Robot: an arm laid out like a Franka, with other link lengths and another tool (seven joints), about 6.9 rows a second.
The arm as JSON. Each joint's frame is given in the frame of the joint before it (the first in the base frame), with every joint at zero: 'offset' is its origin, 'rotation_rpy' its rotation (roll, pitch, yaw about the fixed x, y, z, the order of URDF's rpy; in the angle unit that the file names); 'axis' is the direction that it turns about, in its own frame. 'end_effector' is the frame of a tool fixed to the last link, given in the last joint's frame.
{
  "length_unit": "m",
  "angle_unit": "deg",
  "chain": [
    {
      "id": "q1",
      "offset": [
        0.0,
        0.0,
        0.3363
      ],
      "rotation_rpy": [
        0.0,
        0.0,
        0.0
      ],
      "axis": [
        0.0,
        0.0,
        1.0
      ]
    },
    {
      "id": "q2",
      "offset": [
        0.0,
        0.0,
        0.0
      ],
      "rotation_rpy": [
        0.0,
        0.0,
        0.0
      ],
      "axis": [
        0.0,
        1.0,
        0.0
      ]
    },
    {
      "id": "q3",
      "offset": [
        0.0,
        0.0,
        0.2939
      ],
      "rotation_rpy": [
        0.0,
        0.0,
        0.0
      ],
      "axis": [
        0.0,
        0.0,
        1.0
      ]
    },
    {
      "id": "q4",
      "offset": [
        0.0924,
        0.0,
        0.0
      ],
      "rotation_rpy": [
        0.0,
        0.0,
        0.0
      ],
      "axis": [
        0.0,
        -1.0,
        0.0
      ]
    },
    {
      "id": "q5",
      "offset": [
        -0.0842,
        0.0,
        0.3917
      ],
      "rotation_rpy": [
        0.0,
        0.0,
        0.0
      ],
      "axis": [
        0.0,
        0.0,
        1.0
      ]
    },
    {
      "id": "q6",
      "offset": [
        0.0,
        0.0,
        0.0
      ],
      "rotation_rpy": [
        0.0,
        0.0,
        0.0
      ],
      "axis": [
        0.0,
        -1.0,
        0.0
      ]
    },
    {
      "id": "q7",
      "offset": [
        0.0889,
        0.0,
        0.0
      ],
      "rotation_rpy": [
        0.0,
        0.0,
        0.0
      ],
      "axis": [
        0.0,
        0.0,
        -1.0
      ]
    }
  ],
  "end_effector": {
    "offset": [
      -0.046,
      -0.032,
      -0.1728
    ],
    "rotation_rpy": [
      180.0,
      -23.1,
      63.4
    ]
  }
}
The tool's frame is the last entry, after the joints.
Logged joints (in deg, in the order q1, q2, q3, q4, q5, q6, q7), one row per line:
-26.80, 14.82, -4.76, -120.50, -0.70, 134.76, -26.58
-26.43, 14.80, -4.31, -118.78, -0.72, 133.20, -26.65
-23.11, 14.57, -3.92, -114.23, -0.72, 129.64, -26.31
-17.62, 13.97, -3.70, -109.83, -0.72, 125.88, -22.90
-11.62, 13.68, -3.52, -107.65, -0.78, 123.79, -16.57
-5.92, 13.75, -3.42, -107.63, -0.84, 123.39, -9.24
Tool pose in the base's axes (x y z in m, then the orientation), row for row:
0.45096, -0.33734, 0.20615, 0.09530, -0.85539, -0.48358, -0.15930
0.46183, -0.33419, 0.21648, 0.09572, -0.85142, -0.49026, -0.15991
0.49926, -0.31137, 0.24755, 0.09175, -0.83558, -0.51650, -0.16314
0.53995, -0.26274, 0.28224, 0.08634, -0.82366, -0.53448, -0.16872
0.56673, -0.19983, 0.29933, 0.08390, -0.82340, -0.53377, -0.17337
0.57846, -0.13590, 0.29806, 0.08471, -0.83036, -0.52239, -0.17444
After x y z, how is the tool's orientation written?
As a quaternion, w x y z.
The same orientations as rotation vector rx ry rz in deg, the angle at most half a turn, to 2 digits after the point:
-145.28, -82.13, -27.05
-144.57, -83.24, -27.15
-142.21, -87.90, -27.76
-140.62, -91.25, -28.81
-140.78, -91.26, -29.64
-141.91, -89.27, -29.81

